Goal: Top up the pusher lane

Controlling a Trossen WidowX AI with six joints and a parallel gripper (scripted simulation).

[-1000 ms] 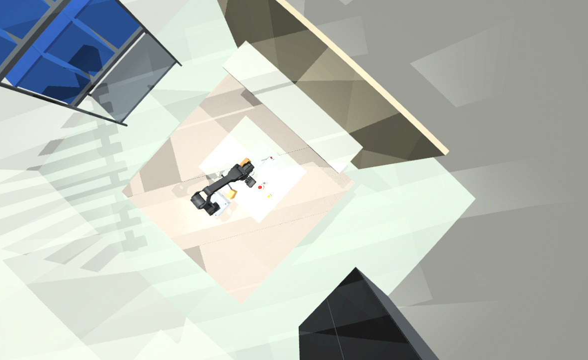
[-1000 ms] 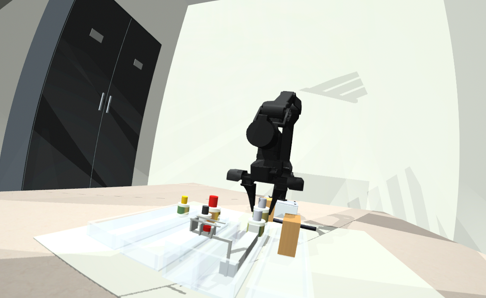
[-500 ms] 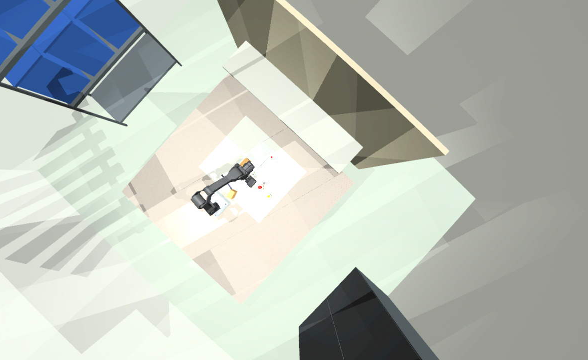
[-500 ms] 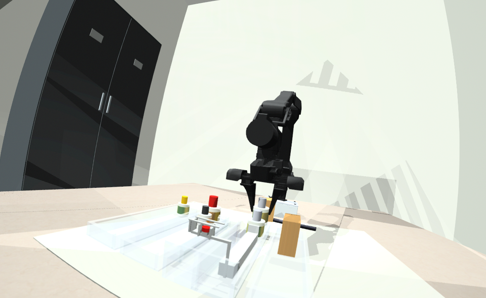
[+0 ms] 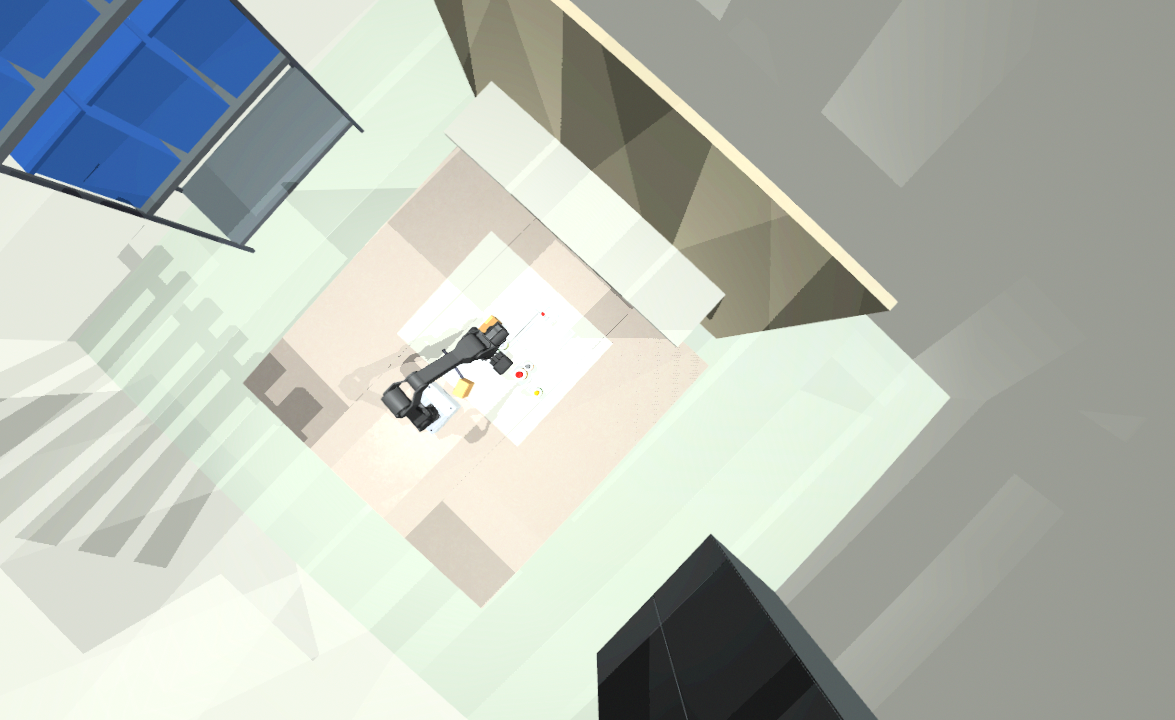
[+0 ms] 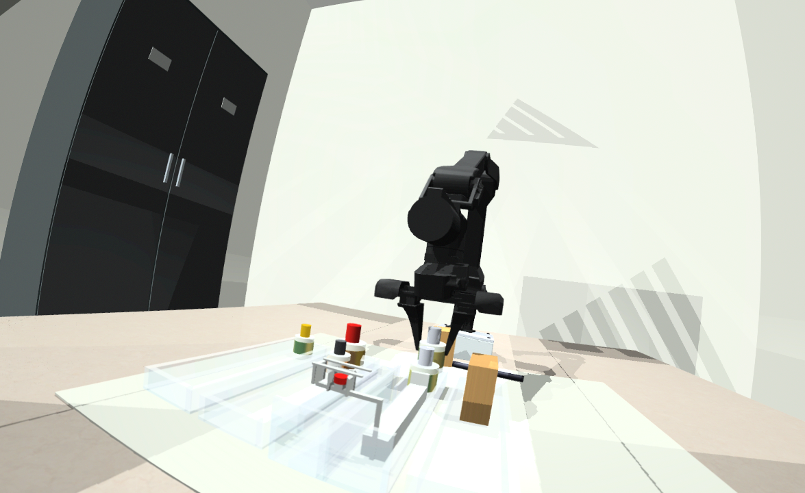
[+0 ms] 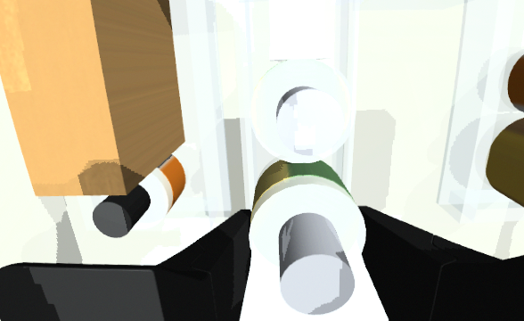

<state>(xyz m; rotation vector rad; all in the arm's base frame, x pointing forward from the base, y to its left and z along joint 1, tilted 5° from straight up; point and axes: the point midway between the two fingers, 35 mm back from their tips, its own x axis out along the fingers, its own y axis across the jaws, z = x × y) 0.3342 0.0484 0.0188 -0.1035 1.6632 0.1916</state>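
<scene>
Right now the wooden block is 40 mm ahead of my gripper tip, 90 mm to the left of it and 20 mm below it.
</scene>
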